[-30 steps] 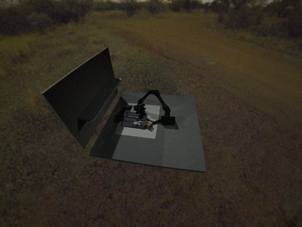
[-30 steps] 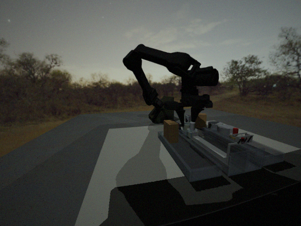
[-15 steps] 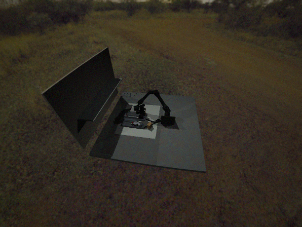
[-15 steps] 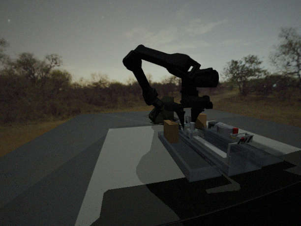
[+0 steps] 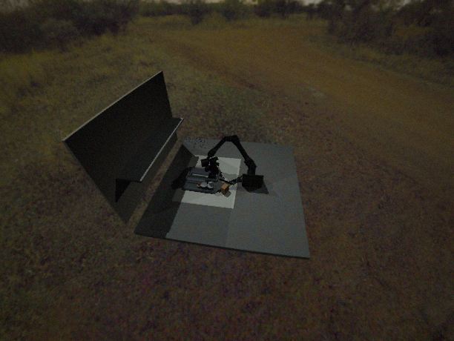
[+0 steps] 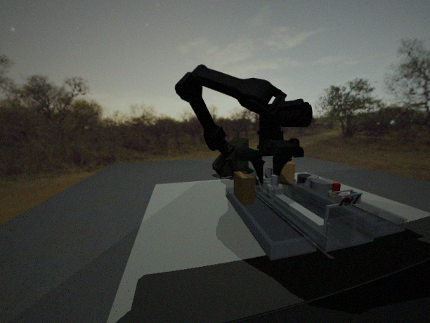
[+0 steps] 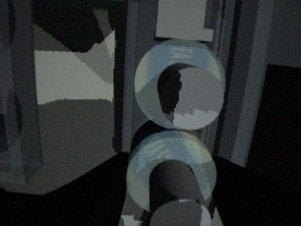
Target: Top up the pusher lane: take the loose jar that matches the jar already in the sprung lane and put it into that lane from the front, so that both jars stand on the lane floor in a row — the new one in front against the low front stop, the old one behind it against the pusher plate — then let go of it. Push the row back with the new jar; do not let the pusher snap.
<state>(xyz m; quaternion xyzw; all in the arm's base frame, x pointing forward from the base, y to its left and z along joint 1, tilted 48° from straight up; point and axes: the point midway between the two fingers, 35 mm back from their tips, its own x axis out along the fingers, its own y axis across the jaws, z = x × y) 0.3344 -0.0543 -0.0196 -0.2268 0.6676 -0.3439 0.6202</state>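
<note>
Right now the black rod is 110 mm behind my gripper tip, 30 mm to the left of it and 30 mm below it. From my gripper tip the other things lie so: shelf: 500 mm ahead, 70 mm to the right, 330 mm above; then grey lane fixture: 140 mm ahead, 20 mm below; then pusher plate: 150 mm ahead, 10 mm to the left, 10 mm above.
</note>
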